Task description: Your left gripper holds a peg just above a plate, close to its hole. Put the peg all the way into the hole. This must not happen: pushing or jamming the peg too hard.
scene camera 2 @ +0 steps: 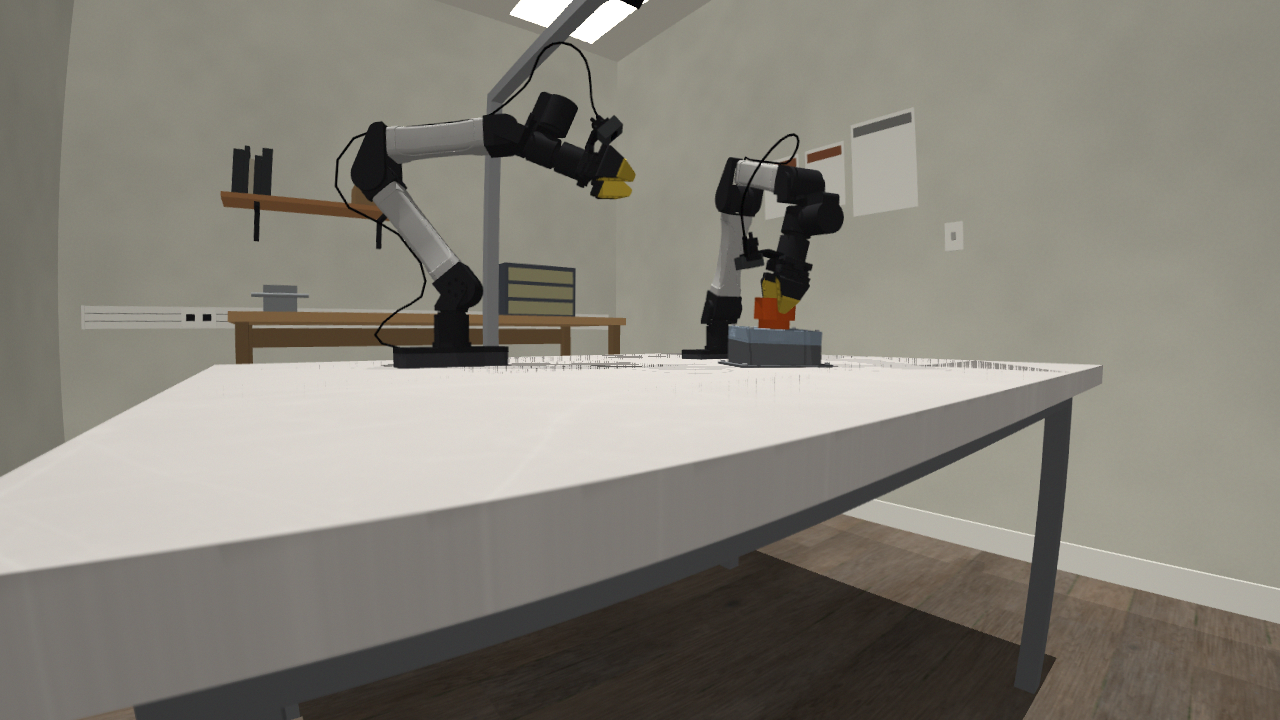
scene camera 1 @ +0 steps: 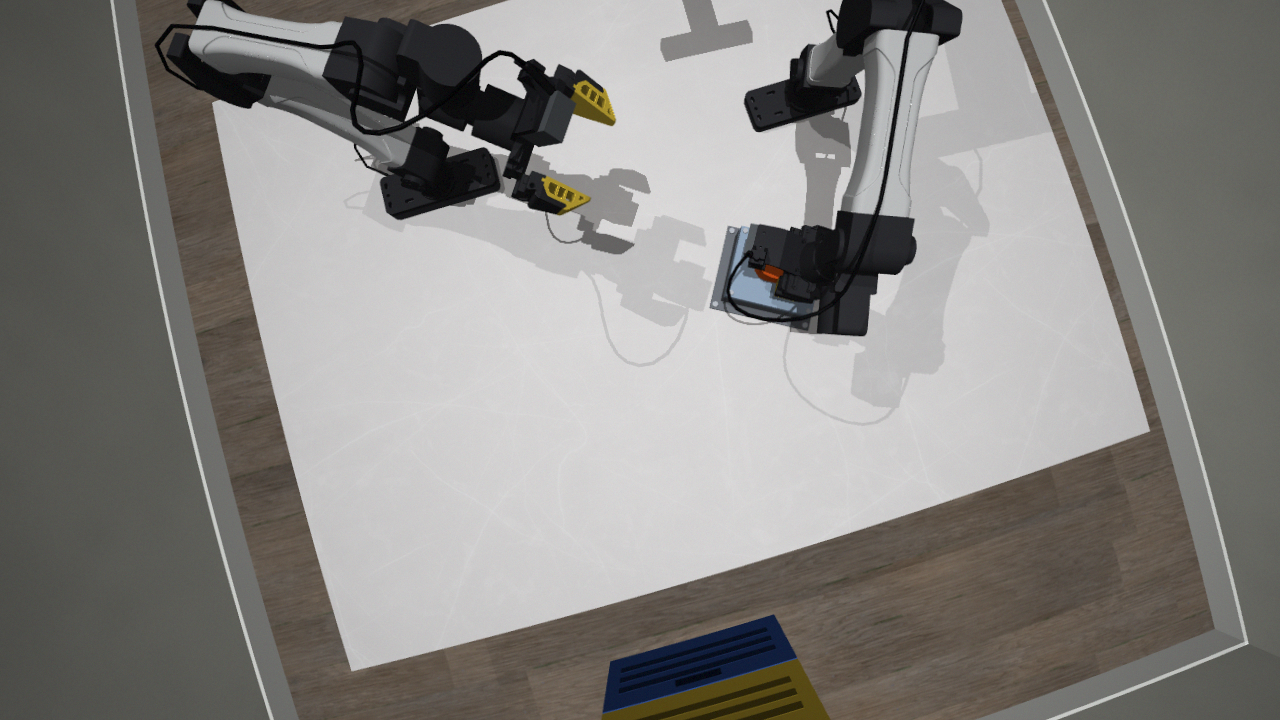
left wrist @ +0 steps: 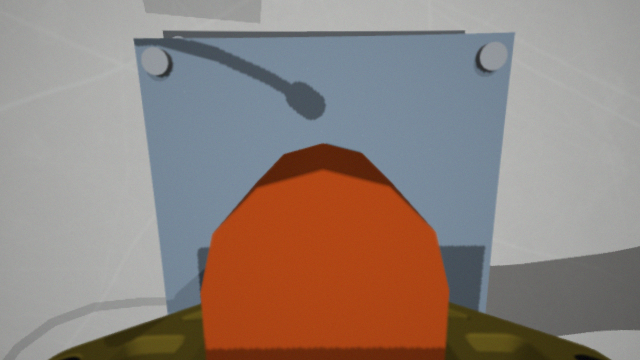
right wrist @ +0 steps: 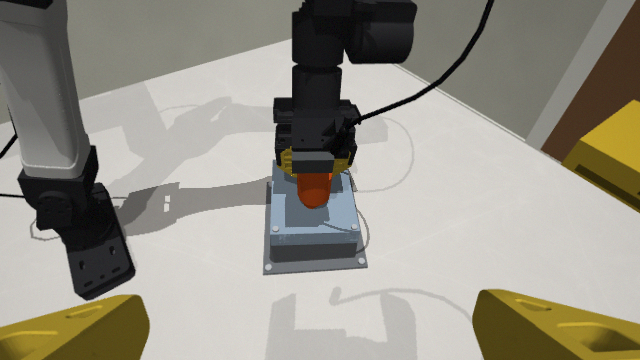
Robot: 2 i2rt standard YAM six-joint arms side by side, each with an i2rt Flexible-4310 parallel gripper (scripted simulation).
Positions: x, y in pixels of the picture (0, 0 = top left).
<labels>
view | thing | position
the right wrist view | my left gripper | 313, 175
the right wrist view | my right gripper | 311, 308
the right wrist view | orange peg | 313, 189
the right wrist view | light blue plate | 330, 223
</labels>
